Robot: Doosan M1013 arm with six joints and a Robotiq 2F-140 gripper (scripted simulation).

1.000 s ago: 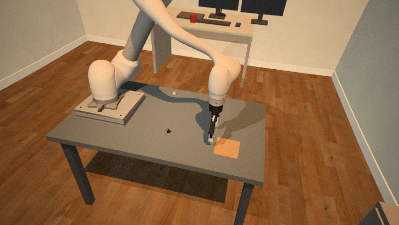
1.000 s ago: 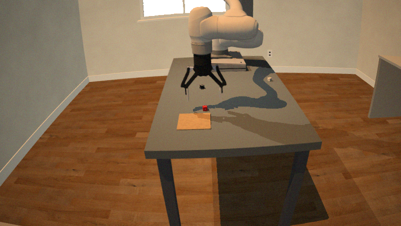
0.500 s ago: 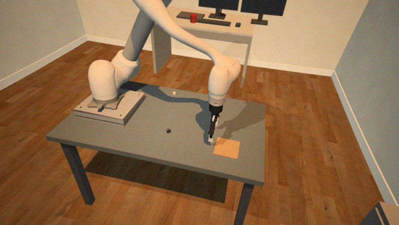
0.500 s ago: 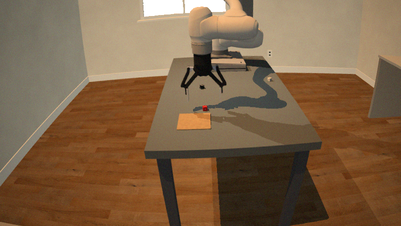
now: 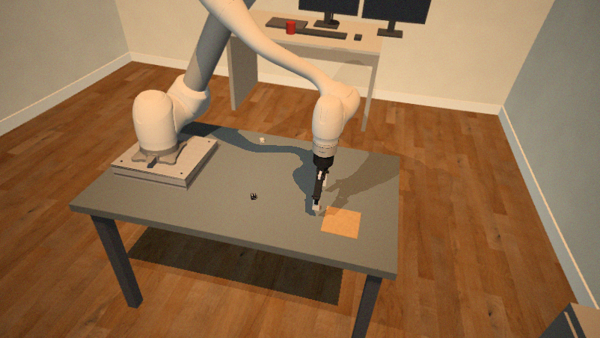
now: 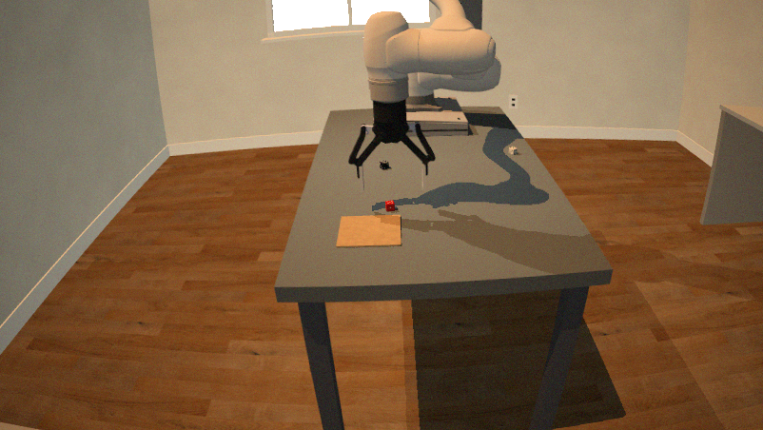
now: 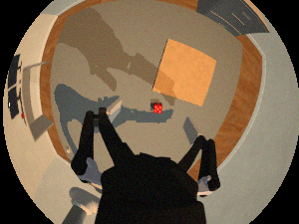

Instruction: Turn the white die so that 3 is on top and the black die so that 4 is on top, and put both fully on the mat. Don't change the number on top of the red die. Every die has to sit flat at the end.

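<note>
Right now the red die is 1 cm to the right of my hand and 6 cm below it. Round my hand: white die (30 cm behind, 44 cm to the left, 6 cm below); orange mat (9 cm ahead, 7 cm to the right, 6 cm below); black die (27 cm behind, 2 cm to the left, 6 cm below).
</note>
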